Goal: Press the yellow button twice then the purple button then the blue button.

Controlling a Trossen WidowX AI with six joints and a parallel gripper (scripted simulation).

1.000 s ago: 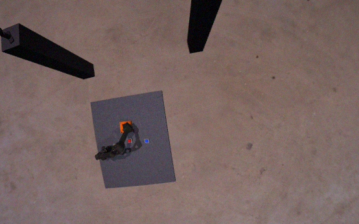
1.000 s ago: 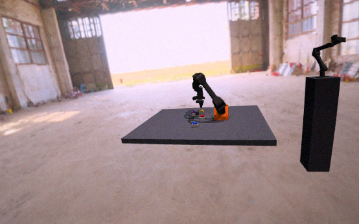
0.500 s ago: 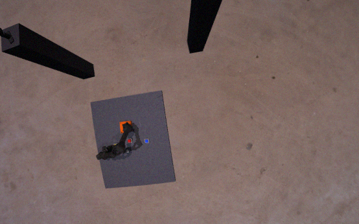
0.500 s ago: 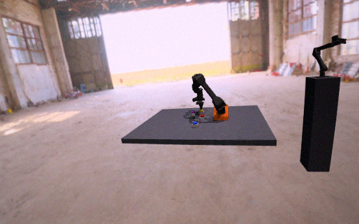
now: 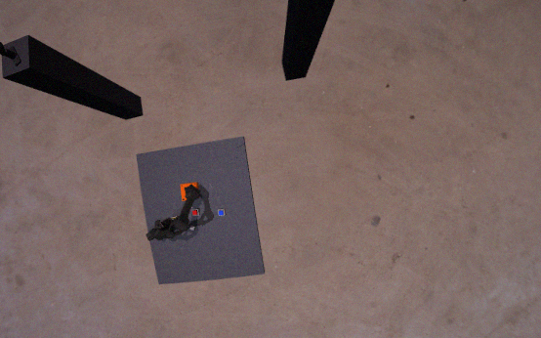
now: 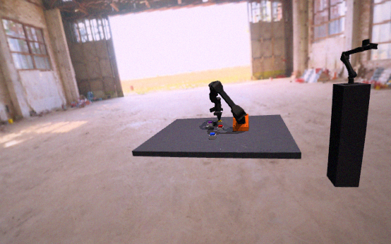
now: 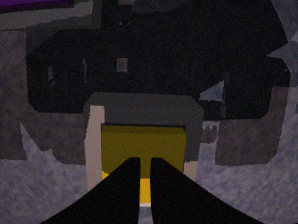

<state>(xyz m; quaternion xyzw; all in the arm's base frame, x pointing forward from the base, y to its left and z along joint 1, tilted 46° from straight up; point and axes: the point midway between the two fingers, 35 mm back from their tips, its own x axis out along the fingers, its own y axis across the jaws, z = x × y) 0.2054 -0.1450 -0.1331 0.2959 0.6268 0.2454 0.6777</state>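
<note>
The yellow button lies 1 cm below my gripper tip. From my gripper tip the other things lie so: purple button 8 cm ahead, 4 cm to the left; then red button 3 cm behind, 18 cm to the left; then blue button 1 cm ahead, 39 cm to the left.
</note>
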